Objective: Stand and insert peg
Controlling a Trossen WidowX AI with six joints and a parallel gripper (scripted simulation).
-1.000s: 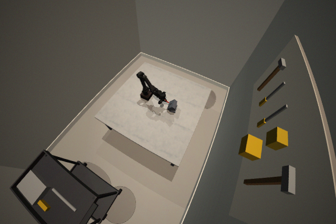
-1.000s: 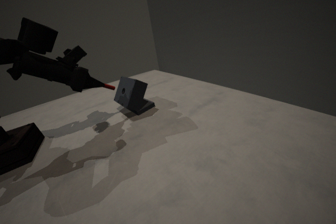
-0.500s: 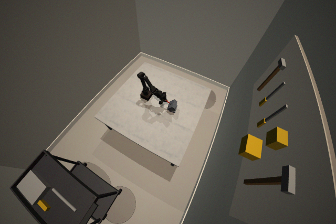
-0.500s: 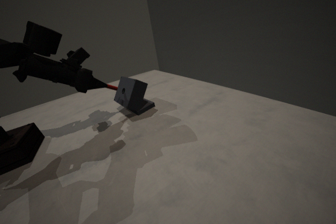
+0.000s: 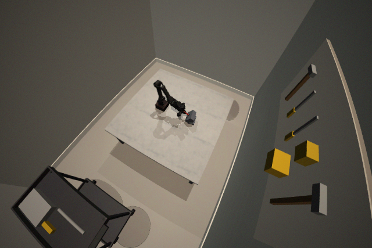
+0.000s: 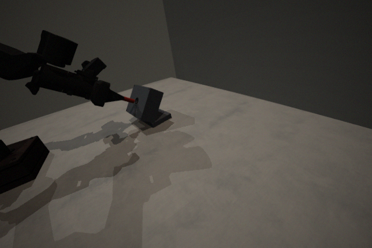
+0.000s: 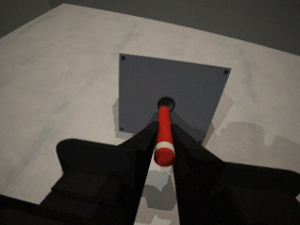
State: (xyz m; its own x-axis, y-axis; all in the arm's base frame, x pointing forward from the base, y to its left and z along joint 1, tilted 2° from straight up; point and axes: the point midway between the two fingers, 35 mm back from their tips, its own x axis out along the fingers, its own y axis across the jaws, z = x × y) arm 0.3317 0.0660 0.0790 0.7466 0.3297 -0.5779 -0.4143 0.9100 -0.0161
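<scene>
Now: gripper tip 1 cm to the left of the red peg, 1 cm below it and 1 cm past it. Round my gripper tip: grey sloped panel: 6 cm ahead, 4 cm below, 2 cm to the left.
</scene>
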